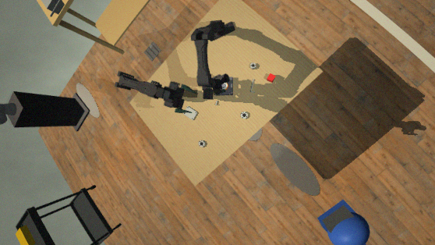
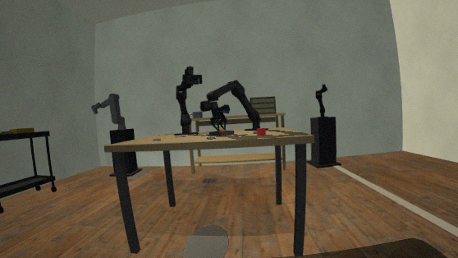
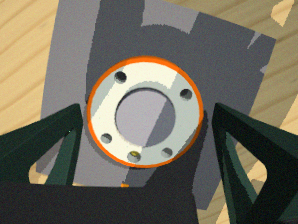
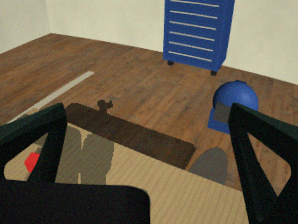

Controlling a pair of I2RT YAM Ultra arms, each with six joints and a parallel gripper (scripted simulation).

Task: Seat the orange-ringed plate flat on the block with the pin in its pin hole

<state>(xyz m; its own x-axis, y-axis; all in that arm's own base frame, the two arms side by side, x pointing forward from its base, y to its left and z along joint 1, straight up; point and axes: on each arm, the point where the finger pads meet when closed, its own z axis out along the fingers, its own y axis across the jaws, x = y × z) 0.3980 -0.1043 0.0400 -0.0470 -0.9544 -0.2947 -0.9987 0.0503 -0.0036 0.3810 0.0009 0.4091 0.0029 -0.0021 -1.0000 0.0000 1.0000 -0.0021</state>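
The grey block lies 2 cm to the right of my left hand, 2 cm below it and 2 cm behind it. From my left hand the other things lie so: flat piece: 31 cm to the right, 7 cm behind, 4 cm below; then red cube: 25 cm to the left, 21 cm ahead, 2 cm below.
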